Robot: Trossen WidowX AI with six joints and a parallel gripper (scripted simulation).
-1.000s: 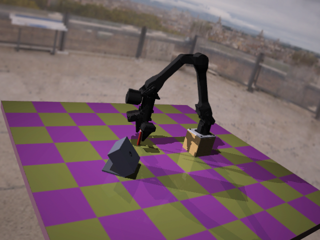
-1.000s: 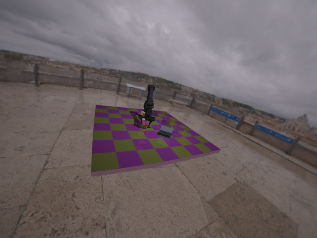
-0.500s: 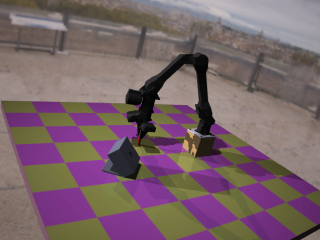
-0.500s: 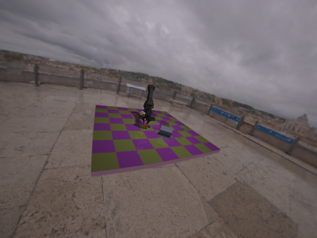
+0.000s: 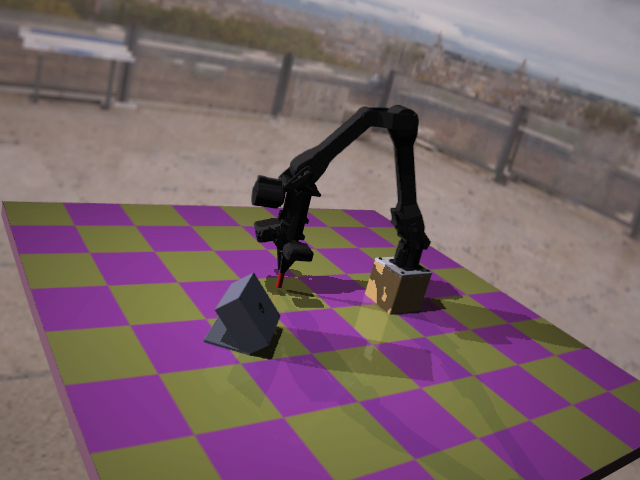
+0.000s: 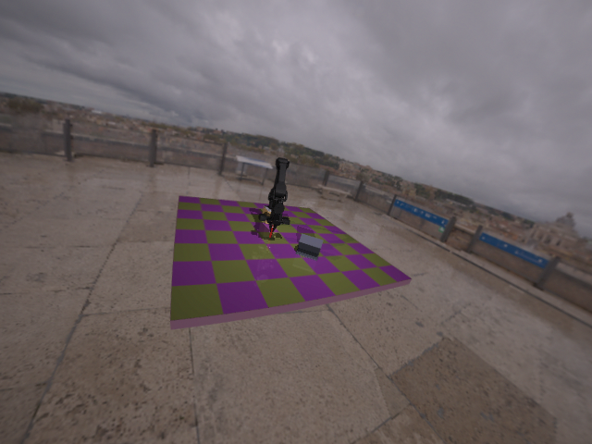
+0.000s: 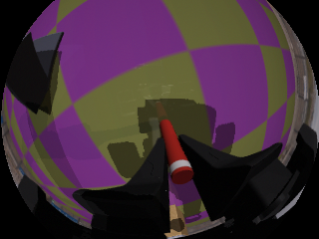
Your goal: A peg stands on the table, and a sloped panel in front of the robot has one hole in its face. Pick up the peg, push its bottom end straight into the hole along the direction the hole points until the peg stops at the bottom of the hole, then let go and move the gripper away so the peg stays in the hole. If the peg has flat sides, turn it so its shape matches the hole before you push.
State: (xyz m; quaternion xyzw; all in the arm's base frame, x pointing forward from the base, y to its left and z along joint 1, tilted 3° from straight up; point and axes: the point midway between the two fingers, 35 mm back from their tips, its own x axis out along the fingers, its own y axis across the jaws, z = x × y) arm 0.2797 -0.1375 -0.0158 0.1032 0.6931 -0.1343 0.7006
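Right now the sloped panel is 20 cm ahead of my gripper tip, 16 cm to the left of it and 1 cm above it. Also, from my gripper tip: red peg 2 cm above.
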